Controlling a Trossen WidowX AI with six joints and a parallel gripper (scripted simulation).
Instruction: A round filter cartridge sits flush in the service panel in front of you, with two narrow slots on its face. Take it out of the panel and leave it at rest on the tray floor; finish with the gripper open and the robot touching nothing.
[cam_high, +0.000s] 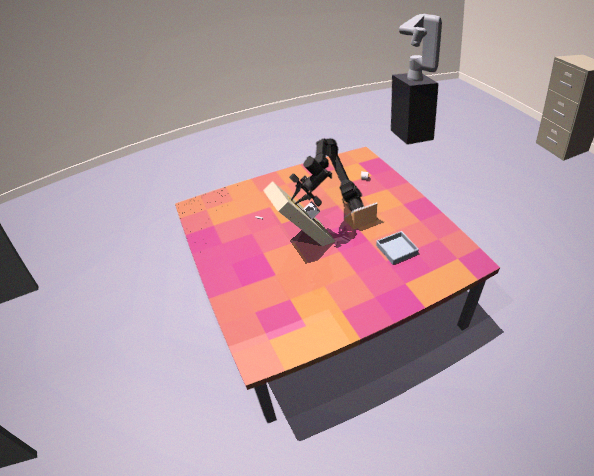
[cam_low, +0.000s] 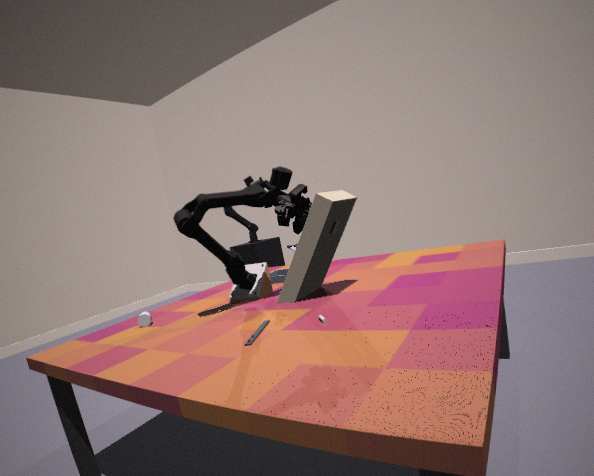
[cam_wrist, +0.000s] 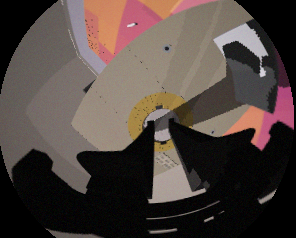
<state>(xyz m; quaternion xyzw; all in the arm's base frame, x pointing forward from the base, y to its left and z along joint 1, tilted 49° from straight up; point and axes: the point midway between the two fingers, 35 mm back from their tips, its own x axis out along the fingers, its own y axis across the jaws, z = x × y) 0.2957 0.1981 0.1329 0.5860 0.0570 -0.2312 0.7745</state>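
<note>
Right now my gripper tip is 1 cm short of the round grey filter cartridge and 1 cm above it. Round my gripper tip: cream service panel: 4 cm behind, 8 cm below; grey tray: 43 cm behind, 24 cm to the left, 23 cm below; small white peg: 12 cm ahead, 25 cm to the right, 23 cm below.
</note>
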